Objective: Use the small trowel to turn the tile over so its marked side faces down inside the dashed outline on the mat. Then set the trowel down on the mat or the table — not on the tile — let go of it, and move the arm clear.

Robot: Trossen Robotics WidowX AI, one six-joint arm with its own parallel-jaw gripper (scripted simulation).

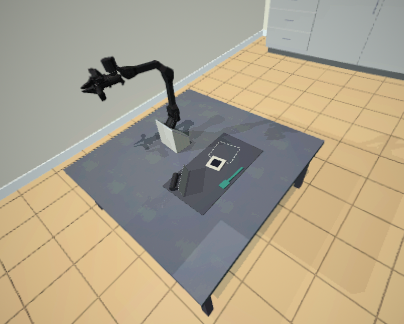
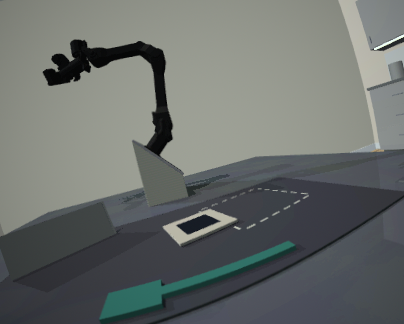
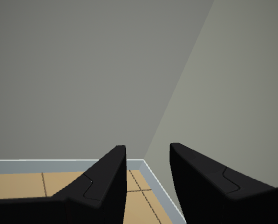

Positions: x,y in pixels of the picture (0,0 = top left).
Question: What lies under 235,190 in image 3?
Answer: The gripper.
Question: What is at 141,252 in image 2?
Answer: A dark mat.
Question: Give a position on a dark mat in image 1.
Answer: At 202,190
